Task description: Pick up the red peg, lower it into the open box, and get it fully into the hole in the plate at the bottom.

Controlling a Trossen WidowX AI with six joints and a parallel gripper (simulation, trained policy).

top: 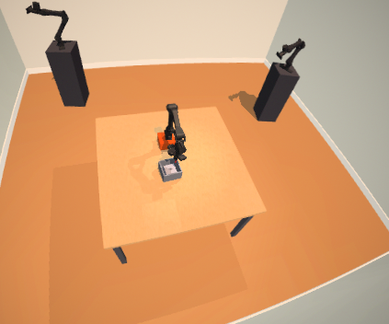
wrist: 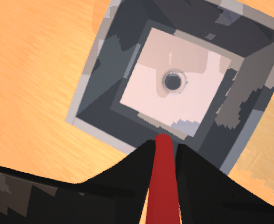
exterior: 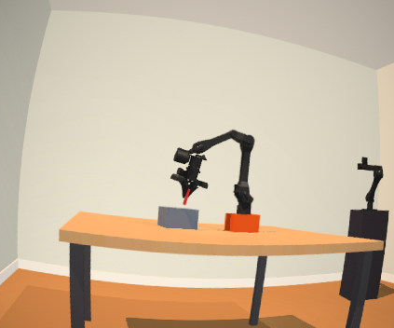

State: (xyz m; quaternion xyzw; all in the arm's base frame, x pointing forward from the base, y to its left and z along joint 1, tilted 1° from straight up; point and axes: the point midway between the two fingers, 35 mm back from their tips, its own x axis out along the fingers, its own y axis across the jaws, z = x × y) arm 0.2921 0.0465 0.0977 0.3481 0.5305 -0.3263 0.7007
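My gripper tip is now 1 cm past the red peg, 1 cm to the right of it and 1 cm below it. From my gripper tip the other things lie so: grey box 3 cm ahead, 4 cm to the right, 12 cm below.
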